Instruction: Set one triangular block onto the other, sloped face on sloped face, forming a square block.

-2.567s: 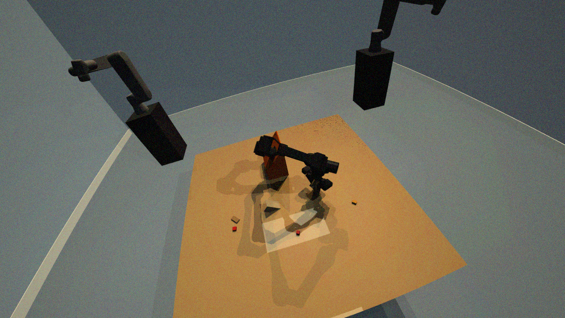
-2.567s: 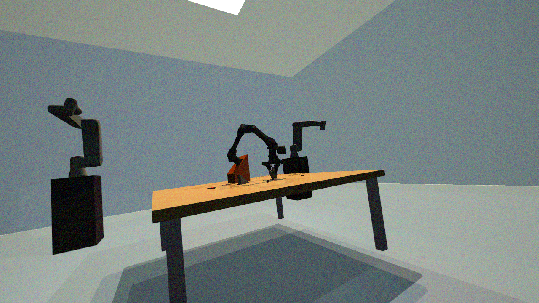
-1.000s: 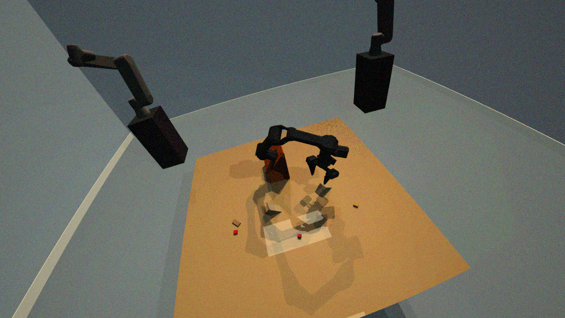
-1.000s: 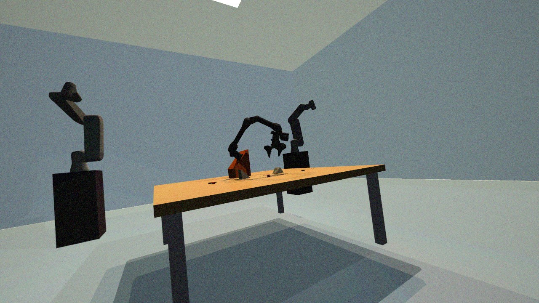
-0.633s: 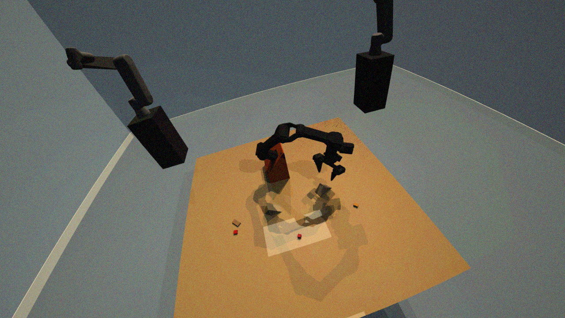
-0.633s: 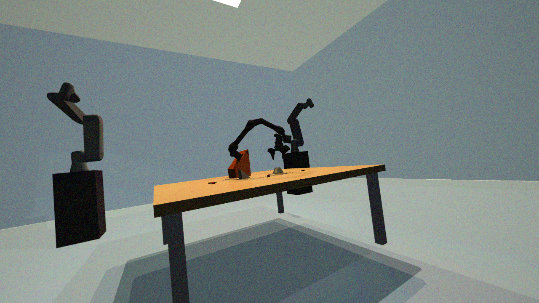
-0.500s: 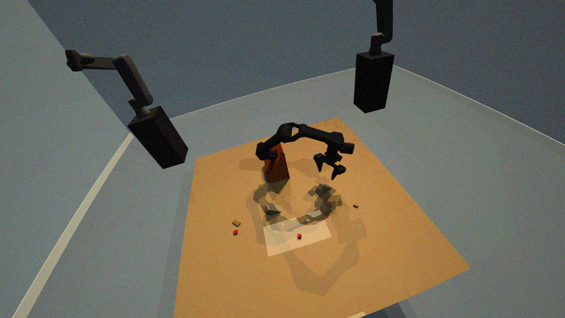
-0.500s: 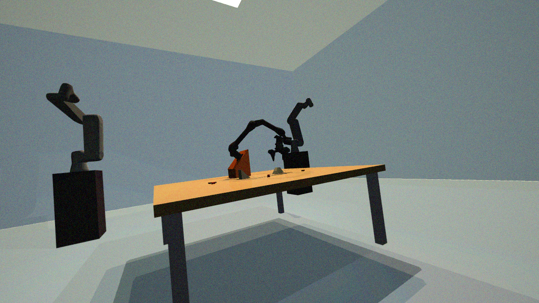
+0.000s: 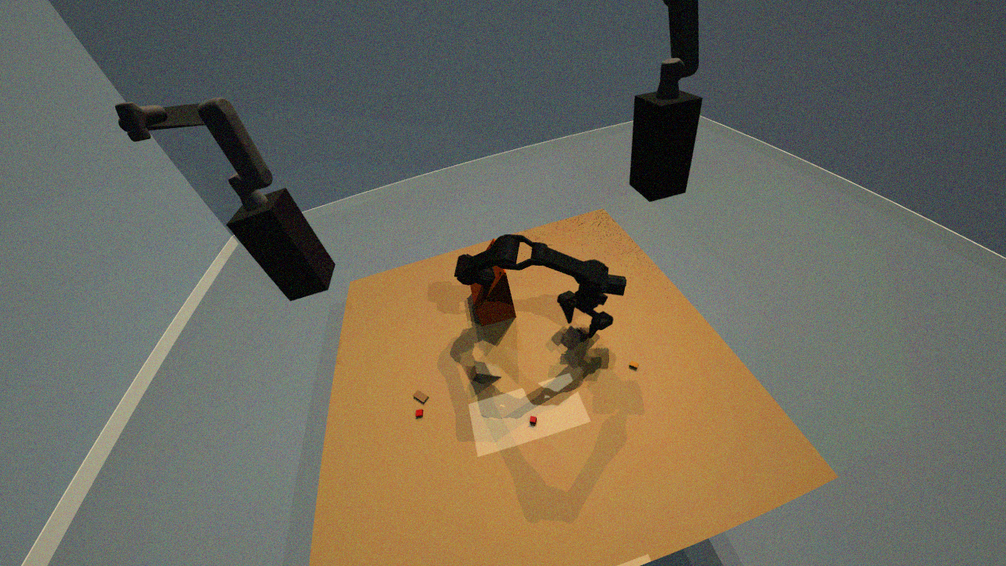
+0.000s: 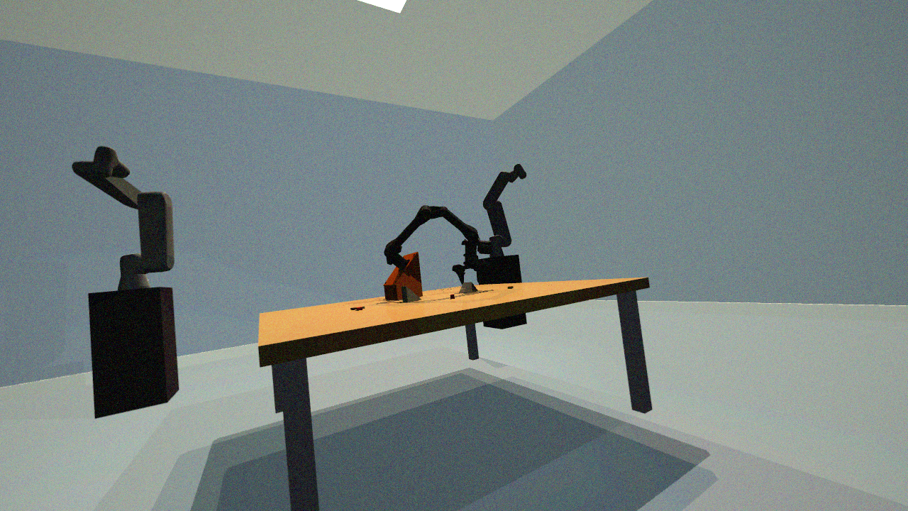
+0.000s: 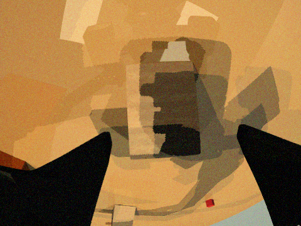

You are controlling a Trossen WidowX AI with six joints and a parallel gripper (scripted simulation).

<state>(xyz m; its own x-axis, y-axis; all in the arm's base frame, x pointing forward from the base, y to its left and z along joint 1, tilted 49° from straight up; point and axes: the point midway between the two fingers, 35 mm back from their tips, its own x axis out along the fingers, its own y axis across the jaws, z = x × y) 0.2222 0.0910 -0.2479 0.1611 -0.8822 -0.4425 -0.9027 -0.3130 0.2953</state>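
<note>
Now: gripper tip 1 cm to the left of the triangular block and 1 cm above it. From my gripper tip the other things lie so: brown block 5 cm ahead, 55 cm to the right, 3 cm below; then orange cube 16 cm ahead, 11 cm to the left, 3 cm below.
</note>
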